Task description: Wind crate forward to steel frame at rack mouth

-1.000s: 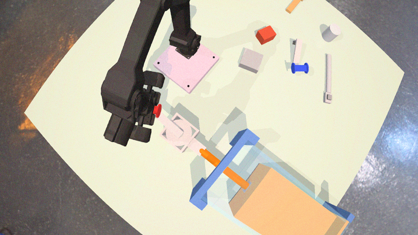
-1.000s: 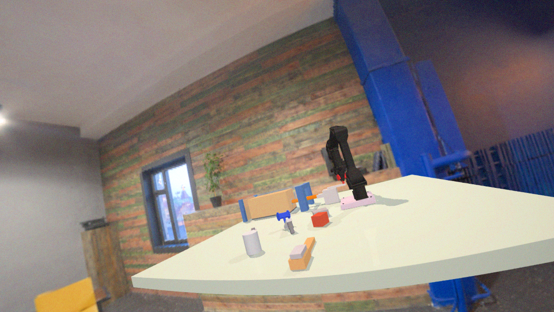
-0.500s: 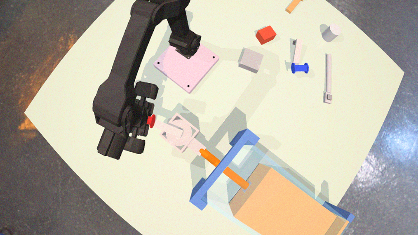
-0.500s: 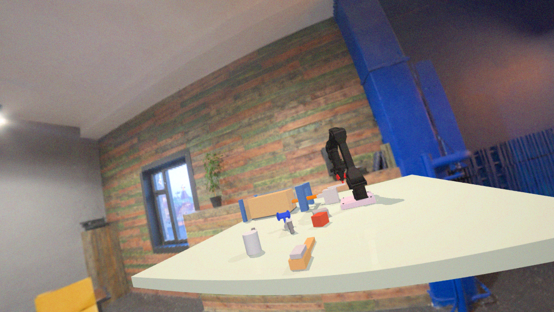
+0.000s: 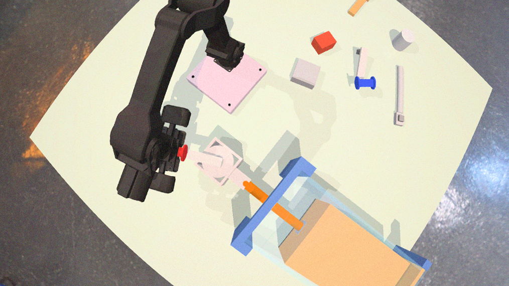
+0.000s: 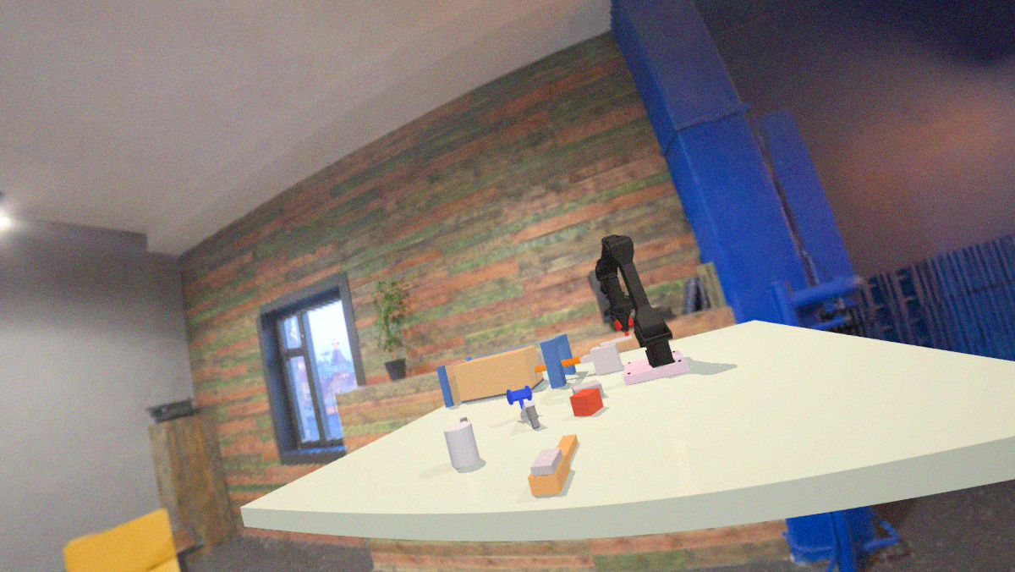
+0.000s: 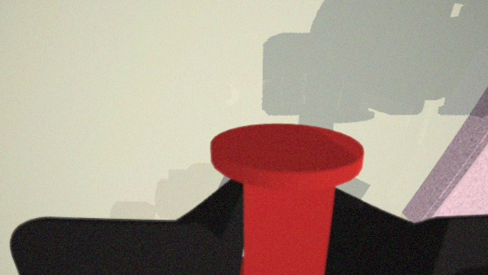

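The crank handle with red knob lies 30 mm ahead of my gripper tip, 20 mm to the left of it and 10 mm below it. Round my gripper tip: grey block (130 mm ahead, 400 mm to the left, 100 mm below); blue steel frame (250 mm ahead, 40 mm to the left, 10 mm below); grey winch (80 mm ahead, 30 mm to the left, 90 mm below).
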